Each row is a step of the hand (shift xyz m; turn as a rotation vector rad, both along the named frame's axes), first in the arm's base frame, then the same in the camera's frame.
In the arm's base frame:
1: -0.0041 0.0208 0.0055 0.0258 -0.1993 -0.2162
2: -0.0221 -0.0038 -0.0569 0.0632 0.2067 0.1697
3: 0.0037 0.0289 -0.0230 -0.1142 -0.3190 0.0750
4: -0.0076 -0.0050 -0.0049 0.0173 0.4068 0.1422
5: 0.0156 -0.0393 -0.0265 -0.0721 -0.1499 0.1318
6: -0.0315 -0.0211 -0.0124 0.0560 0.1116 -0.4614
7: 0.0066 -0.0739 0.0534 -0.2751 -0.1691 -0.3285
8: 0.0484 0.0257 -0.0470 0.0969 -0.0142 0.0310
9: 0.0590 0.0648 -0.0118 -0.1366 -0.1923 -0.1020
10: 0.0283 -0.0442 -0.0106 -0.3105 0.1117 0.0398
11: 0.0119 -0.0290 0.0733 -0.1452 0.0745 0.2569
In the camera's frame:
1: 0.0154 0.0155 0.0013 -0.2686 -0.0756 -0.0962
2: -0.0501 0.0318 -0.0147 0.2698 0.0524 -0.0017
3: 0.0028 0.0288 -0.0232 -0.1824 -0.2072 0.2103
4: -0.0091 0.0023 0.0043 0.3590 0.2370 -0.0308
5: -0.0380 -0.0270 -0.0178 -0.0232 -0.1263 0.1690
6: -0.0324 0.0060 0.0225 -0.2401 0.2386 -0.3375
7: -0.0057 -0.0800 0.0438 -0.4298 0.1521 0.0658
8: -0.0014 0.0123 -0.0711 0.0455 -0.0746 -0.0541
9: 0.0514 0.0217 -0.0686 -0.2371 -0.0298 0.0945
10: -0.0255 -0.0438 -0.0174 -0.0057 0.2325 0.2375
11: 0.0381 -0.0574 0.0402 0.1805 0.0297 0.2433

